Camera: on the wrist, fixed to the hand. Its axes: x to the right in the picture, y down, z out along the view.
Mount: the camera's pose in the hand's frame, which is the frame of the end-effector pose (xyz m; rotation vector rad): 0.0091 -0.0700 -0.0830 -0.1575 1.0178 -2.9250
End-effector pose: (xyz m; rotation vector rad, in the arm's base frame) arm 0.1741 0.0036 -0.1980 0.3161 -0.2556 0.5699
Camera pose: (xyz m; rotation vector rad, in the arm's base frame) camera 0.2333 -0.0178 -0.2870 -0.0473 1.1437 -2.1846
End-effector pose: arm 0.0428 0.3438 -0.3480 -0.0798 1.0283 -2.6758
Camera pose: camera 0.0055 0.4449 -0.3639 0.0787 -0.1465 0.2782
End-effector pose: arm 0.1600 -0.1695 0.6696 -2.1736 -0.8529 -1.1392
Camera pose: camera 0.0701 -0.1791 0.7303 -1.0641 1.7181 1.4182
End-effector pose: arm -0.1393 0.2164 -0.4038 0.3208 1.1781 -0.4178
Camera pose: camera -0.2376 0.1911 -0.4433 1.2790 -1.1041 1.7711
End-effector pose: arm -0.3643 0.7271 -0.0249 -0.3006 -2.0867 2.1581
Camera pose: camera -0.3576 0.8127 0.0422 0.8529 -0.2561 -0.2320
